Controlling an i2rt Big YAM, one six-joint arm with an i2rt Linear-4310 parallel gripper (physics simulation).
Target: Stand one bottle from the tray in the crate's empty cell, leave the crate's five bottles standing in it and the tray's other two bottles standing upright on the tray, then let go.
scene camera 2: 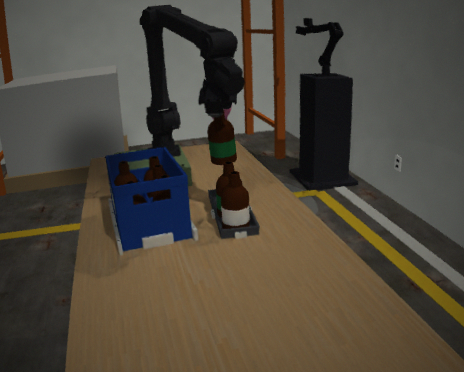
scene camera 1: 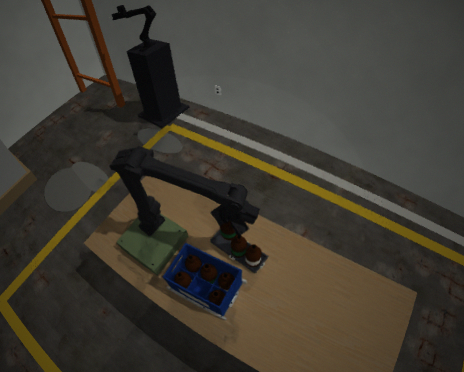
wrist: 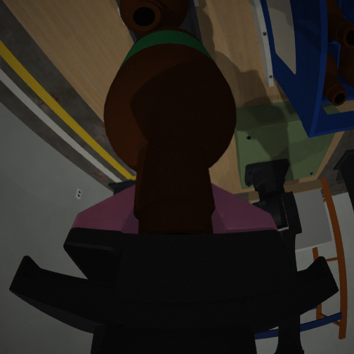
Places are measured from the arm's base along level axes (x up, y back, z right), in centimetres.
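Where they show: arm's base, origin of its link: [scene camera 1: 152,223].
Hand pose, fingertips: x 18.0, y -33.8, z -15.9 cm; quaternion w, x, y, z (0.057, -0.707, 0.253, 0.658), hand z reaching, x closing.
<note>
Each offset is from my fingertips to the top centre of the thing. "*": to the spot under its first point. Level surfaces: height alone.
My gripper [scene camera 2: 220,116] [wrist: 173,178] is shut on the neck of a brown bottle with a green band @[dy -4.2, dx +5.3, dz +0.9 cm] [scene camera 1: 228,231] [scene camera 2: 221,144] [wrist: 170,105], which hangs roughly upright above the end of the dark tray [scene camera 1: 217,242] [scene camera 2: 250,231] nearest the arm's base. A second green-banded bottle @[dy -8.5, dx -9.4, dz +0.1 cm] [scene camera 1: 239,245] [scene camera 2: 225,185] and a white-banded bottle @[dy -16.8, dx -9.5, dz +0.2 cm] [scene camera 1: 253,254] [scene camera 2: 235,199] stand upright on the tray. The blue crate @[dy -6.8, dx -8.0, dz +23.5 cm] [scene camera 1: 235,295] [scene camera 2: 155,220] [wrist: 305,90] holds five standing brown bottles. Its empty cell @[* dy -5.6, dx -24.8, dz +25.9 cm] [scene camera 1: 201,288] is the middle one of the row farther from the tray. The tray's far end is partly hidden.
The crate and the tray stand side by side on the wooden table @[dx -25.5 cm] [scene camera 1: 320,300] [scene camera 2: 200,290]. The green base plate [scene camera 1: 152,247] [wrist: 285,140] lies beside the crate under the arm. A black pedestal with a small arm [scene camera 1: 155,80] [scene camera 2: 326,130] stands beyond the table.
</note>
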